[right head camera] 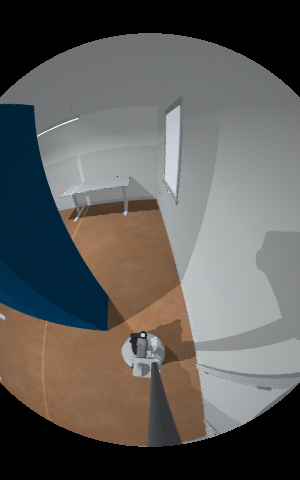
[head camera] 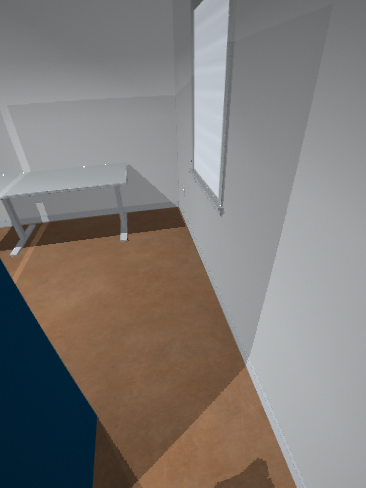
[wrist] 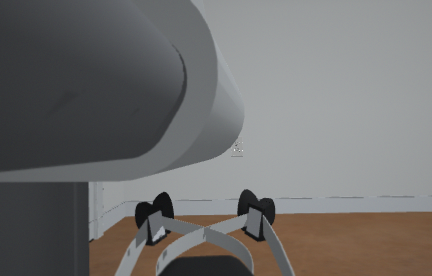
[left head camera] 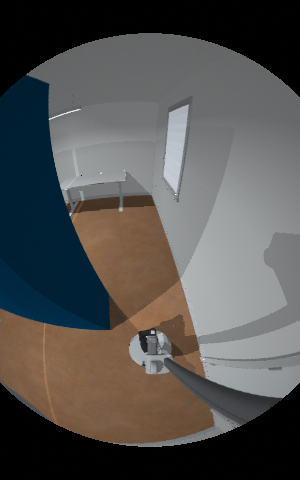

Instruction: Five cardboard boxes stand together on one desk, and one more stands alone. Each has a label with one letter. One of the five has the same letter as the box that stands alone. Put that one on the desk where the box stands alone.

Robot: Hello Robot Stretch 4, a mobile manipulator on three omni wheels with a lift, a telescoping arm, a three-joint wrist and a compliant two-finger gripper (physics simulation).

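Places are measured from the robot's base along level axes (x ahead, y left, z up), in centimetres.
Pixels of known places: gripper, fingertip midpoint: (wrist: 205,207).
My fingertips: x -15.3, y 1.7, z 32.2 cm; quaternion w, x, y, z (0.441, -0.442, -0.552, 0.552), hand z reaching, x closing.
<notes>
Behind a point stands the place of what it marks.
A white desk (head camera: 75,177) @(y 109.6, x 267.5, z 69.2 cm) (left head camera: 100,178) @(y 103.8, x 259.5, z 69.2 cm) (right head camera: 100,185) @(y 108.9, x 250.2, z 69.3 cm) stands against the far wall, at the left of the head camera view. No cardboard box shows on the part of its top that is in view, and no box or letter label can be made out in any view. My gripper (wrist: 205,207) @(y 1.7, x -15.3, z 32.2 cm) is open, its two dark fingertips wide apart with nothing between them. In the wrist view it is in front of a bare wall and the floor, far from the desk.
A tall dark blue partition (head camera: 40,380) @(y 48.9, x 48.7, z 71.4 cm) (left head camera: 50,210) @(y 48.8, x 48.7, z 128.1 cm) (right head camera: 45,225) @(y 48.7, x 47.9, z 122.8 cm) stands close on the left and hides what is behind it. A wall with a window (head camera: 210,100) @(y -26.3, x 191.4, z 142.5 cm) (left head camera: 177,147) @(y -27.7, x 182.6, z 141.0 cm) (right head camera: 173,150) @(y -27.1, x 185.8, z 139.4 cm) runs along the right. A wall outlet (wrist: 237,147) @(y -9.3, x -148.9, z 36.5 cm) shows in the wrist view.
</notes>
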